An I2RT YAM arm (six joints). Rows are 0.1 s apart.
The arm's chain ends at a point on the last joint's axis. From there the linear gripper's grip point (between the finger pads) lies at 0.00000 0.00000 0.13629 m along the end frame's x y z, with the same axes.
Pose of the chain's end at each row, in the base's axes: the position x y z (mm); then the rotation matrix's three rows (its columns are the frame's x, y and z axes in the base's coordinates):
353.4 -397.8 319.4; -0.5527 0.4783 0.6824; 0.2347 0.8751 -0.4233; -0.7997 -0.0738 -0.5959
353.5 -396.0 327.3; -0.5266 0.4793 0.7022; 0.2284 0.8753 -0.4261; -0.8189 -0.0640 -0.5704
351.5 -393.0 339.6; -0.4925 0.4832 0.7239; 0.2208 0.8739 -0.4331; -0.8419 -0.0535 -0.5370
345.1 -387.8 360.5; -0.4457 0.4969 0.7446; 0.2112 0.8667 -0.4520; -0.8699 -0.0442 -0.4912
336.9 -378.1 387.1; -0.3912 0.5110 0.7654; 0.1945 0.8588 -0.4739; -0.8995 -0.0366 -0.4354
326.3 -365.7 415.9; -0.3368 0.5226 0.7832; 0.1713 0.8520 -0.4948; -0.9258 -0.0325 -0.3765
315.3 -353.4 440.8; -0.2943 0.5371 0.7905; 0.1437 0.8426 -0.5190; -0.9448 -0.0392 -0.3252
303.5 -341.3 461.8; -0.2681 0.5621 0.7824; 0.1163 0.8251 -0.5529; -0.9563 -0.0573 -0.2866
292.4 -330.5 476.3; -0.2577 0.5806 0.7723; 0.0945 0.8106 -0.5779; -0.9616 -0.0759 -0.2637
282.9 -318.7 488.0; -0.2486 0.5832 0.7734; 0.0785 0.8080 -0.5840; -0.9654 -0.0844 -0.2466
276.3 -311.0 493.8; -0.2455 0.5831 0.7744; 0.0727 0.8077 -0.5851; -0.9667 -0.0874 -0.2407
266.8 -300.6 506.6; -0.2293 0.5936 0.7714; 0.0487 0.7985 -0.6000; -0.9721 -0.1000 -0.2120
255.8 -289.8 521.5; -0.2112 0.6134 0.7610; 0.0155 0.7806 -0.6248; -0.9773 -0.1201 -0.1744
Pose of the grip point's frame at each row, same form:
446.4 -455.5 238.2; -0.5527 0.4783 0.6824; 0.2347 0.8751 -0.4233; -0.7997 -0.0738 -0.5959
449.2 -454.1 249.6; -0.5266 0.4793 0.7022; 0.2284 0.8753 -0.4261; -0.8189 -0.0640 -0.5704
450.2 -452.0 266.4; -0.4925 0.4832 0.7239; 0.2208 0.8739 -0.4331; -0.8419 -0.0535 -0.5370
446.6 -449.4 293.6; -0.4457 0.4969 0.7446; 0.2112 0.8667 -0.4520; -0.8699 -0.0442 -0.4912
441.2 -442.7 327.8; -0.3912 0.5110 0.7654; 0.1945 0.8588 -0.4739; -0.8995 -0.0366 -0.4354
433.0 -433.1 364.6; -0.3368 0.5226 0.7832; 0.1713 0.8520 -0.4948; -0.9258 -0.0325 -0.3765
423.0 -424.1 396.5; -0.2943 0.5371 0.7905; 0.1437 0.8426 -0.5190; -0.9448 -0.0392 -0.3252
410.1 -416.7 422.7; -0.2681 0.5621 0.7824; 0.1163 0.8251 -0.5529; -0.9563 -0.0573 -0.2866
397.7 -409.3 440.4; -0.2577 0.5806 0.7723; 0.0945 0.8106 -0.5779; -0.9616 -0.0759 -0.2637
388.3 -398.3 454.4; -0.2486 0.5832 0.7734; 0.0785 0.8080 -0.5840; -0.9654 -0.0844 -0.2466
381.8 -390.7 461.0; -0.2455 0.5831 0.7744; 0.0727 0.8077 -0.5851; -0.9667 -0.0874 -0.2407
371.9 -382.4 477.7; -0.2293 0.5936 0.7714; 0.0487 0.7985 -0.6000; -0.9721 -0.1000 -0.2120
359.5 -375.0 497.7; -0.2112 0.6134 0.7610; 0.0155 0.7806 -0.6248; -0.9773 -0.1201 -0.1744

